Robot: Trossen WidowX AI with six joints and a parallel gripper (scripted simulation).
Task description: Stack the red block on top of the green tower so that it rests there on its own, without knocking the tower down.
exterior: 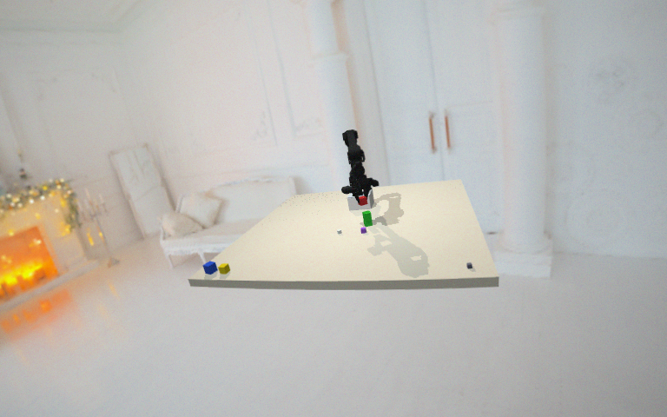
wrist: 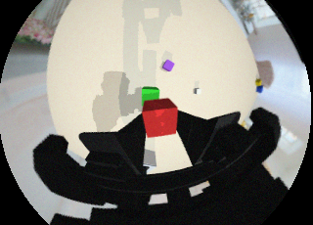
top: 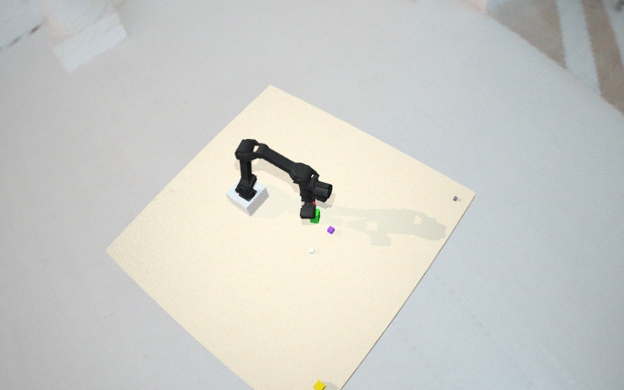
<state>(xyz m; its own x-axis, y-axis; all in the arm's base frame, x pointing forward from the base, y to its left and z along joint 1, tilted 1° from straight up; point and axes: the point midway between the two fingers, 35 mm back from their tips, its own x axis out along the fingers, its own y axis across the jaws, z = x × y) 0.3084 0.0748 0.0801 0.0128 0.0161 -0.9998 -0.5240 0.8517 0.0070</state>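
My gripper tip is now 70 mm above the green block and 10 mm to the right of it. The rest, counted from my gripper tip: red block (10 mm above); then small purple cube (120 mm below, 90 mm ahead); then tiny white cube (130 mm to the right, 120 mm below, 80 mm ahead).
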